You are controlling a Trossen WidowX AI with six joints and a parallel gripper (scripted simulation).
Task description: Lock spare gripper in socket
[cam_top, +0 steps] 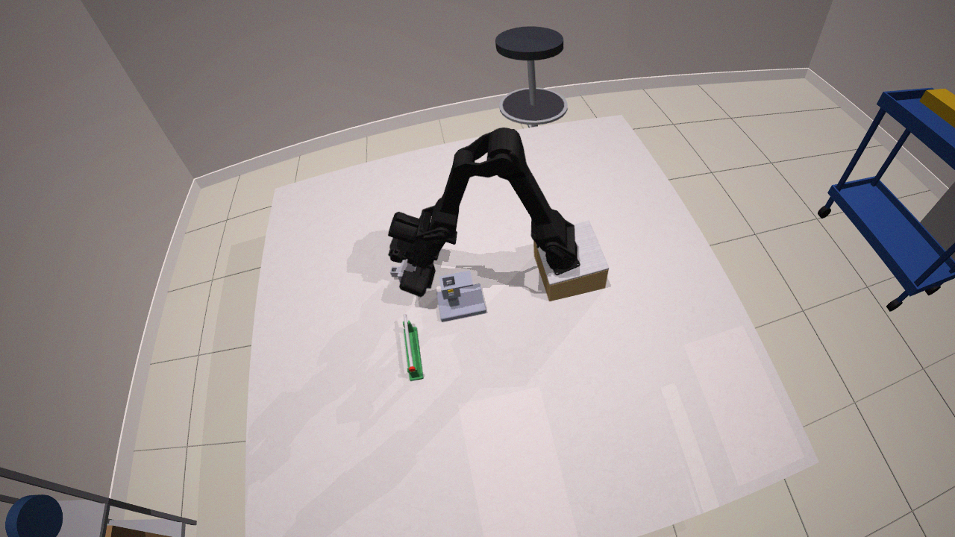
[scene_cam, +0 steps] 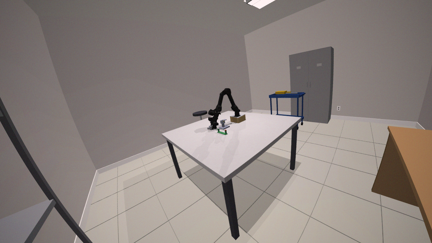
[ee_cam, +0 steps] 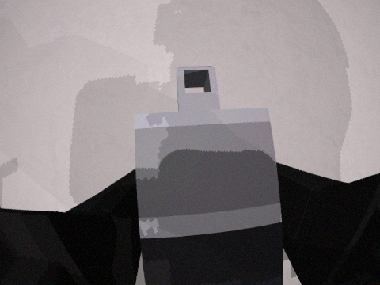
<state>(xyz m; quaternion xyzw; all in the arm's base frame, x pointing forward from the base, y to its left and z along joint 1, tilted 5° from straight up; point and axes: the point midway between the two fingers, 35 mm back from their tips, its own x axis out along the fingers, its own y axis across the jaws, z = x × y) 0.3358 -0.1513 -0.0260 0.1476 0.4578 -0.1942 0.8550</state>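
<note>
My gripper tip is 13 cm to the right of the grey mount, 9 cm past it and 4 cm below it. From my gripper tip the other things lie so: green pin rest 22 cm to the left, 5 cm ahead, 2 cm above; then spare gripper 1 cm above.
</note>
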